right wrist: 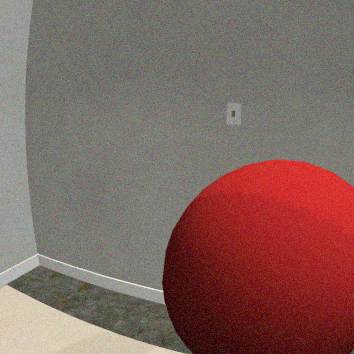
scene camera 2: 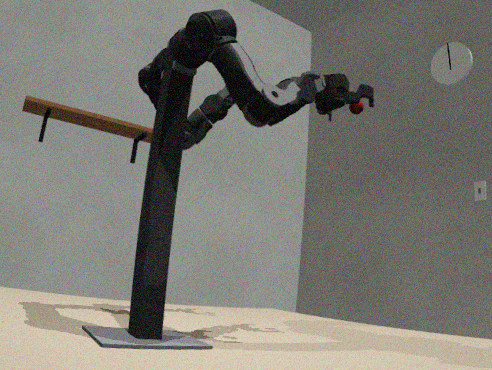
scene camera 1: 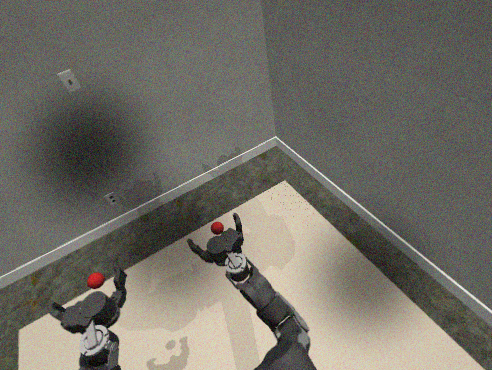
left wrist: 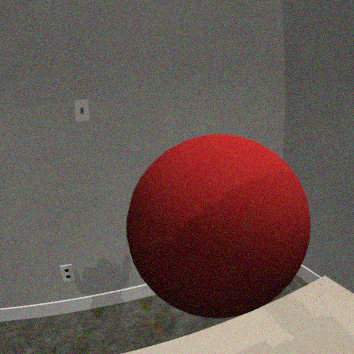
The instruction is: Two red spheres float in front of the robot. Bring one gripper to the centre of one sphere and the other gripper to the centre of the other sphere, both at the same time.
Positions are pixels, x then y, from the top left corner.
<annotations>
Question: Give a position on a red sphere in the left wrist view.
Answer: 218,225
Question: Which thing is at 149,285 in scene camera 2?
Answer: A dark pedestal.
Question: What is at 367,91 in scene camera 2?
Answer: My right gripper.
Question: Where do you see a red sphere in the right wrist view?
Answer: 255,254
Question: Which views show my right gripper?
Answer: Scene camera 2 and scene camera 1 only.
</annotations>
